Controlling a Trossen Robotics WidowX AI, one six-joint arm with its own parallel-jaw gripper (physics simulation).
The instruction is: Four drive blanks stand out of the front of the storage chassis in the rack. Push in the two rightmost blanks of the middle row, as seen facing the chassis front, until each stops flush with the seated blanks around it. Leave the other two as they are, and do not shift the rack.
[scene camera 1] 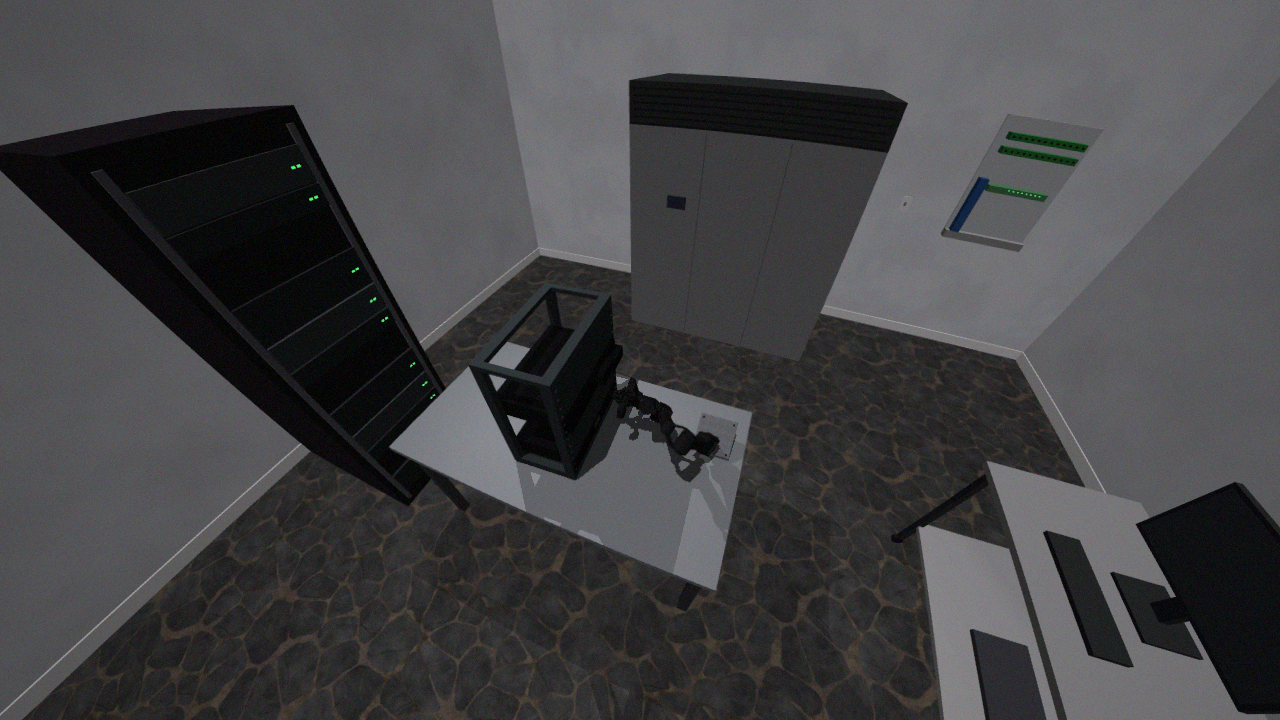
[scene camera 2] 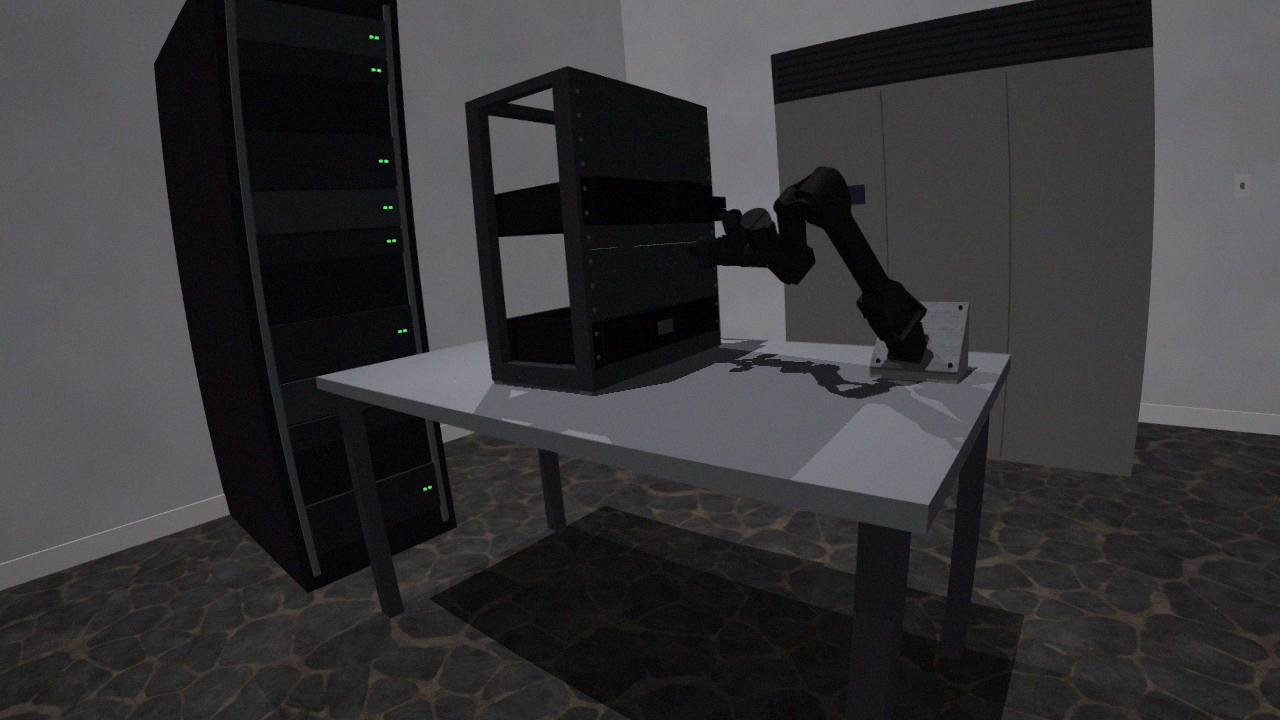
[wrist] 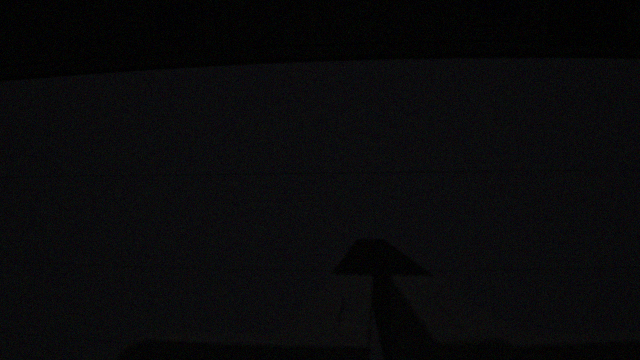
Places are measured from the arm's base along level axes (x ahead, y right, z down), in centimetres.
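Where they show: gripper, between the fingertips: (scene camera 1: 607, 392) (scene camera 2: 688, 250) (wrist: 369, 252); arm's base, origin of its link: (scene camera 1: 709, 441) (scene camera 2: 908, 347).
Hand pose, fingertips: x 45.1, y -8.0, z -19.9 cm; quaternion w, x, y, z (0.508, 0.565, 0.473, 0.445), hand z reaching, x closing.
Note:
Things, the pixels of their top centre, and the offset from my fingertips. "*": a spot on its surface instead. Level surfaces: height alone.
- black unit, a spot on its surface: (scene camera 2: 640, 201) * dx +0.8, dy -13.2, dz -10.5 cm
- small dark block, a spot on its surface: (scene camera 2: 718, 204) * dx +0.6, dy +13.3, dz -10.1 cm
- white table, height of its surface: dz +25.4 cm
The rack (scene camera 1: 511, 370) (scene camera 2: 574, 268) stands upright on the table, its front turned toward the arm. A black unit (scene camera 2: 640, 201) sits mid-height in it, with a small dark block (scene camera 2: 718, 204) standing out at its far end. I cannot tell from the dark views which unit is the storage chassis, and single drive blanks cannot be made out. My gripper (scene camera 1: 618, 394) (scene camera 2: 694, 254) (wrist: 369, 252) is shut and empty. Its tips are close to the rack front near the far side, lower than the black unit. Contact cannot be told. The wrist view shows a dark flat face behind the tips.
The white table (scene camera 1: 626, 528) (scene camera 2: 716, 429) carries the rack and the arm's base plate (scene camera 1: 729, 429) (scene camera 2: 948, 331). A lower black unit (scene camera 2: 644, 331) with a small grey label is in the rack. A tall server cabinet (scene camera 1: 53, 223) (scene camera 2: 192, 268) stands behind; a grey cabinet (scene camera 1: 751, 232) (scene camera 2: 1074, 268) stands beyond.

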